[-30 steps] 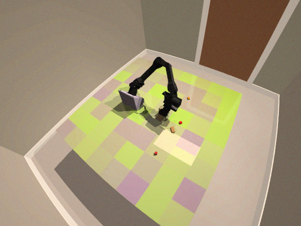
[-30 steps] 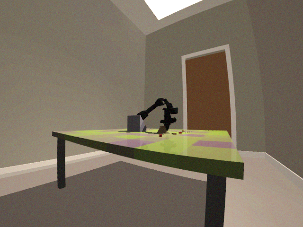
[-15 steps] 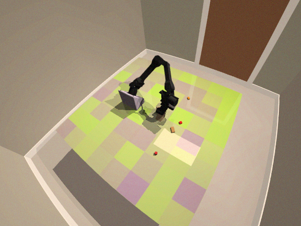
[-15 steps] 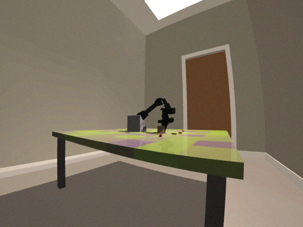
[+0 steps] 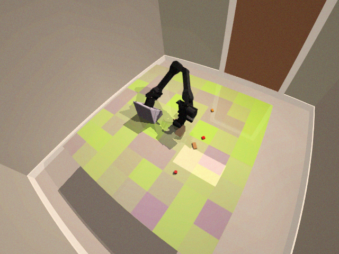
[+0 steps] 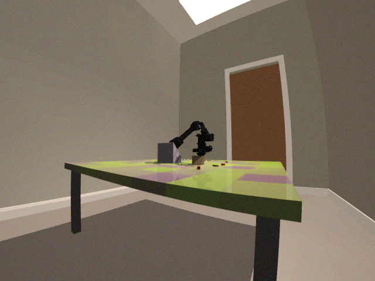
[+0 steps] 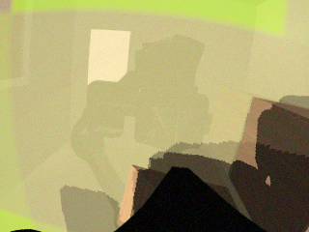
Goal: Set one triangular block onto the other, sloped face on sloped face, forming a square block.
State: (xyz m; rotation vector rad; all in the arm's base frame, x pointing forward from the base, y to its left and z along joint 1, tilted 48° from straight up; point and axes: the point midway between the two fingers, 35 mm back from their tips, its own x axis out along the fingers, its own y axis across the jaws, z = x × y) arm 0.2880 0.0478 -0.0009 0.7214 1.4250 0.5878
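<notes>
The brown triangular block is 50 mm to the right of my gripper tip and 10 mm ahead of it. From my gripper tip the other things lie so: orange piece (240 mm to the left, 140 mm ahead, 10 mm below); then tan triangular block (40 mm behind, 10 mm to the right); then brown block (150 mm ahead, 120 mm to the right, 10 mm below).
</notes>
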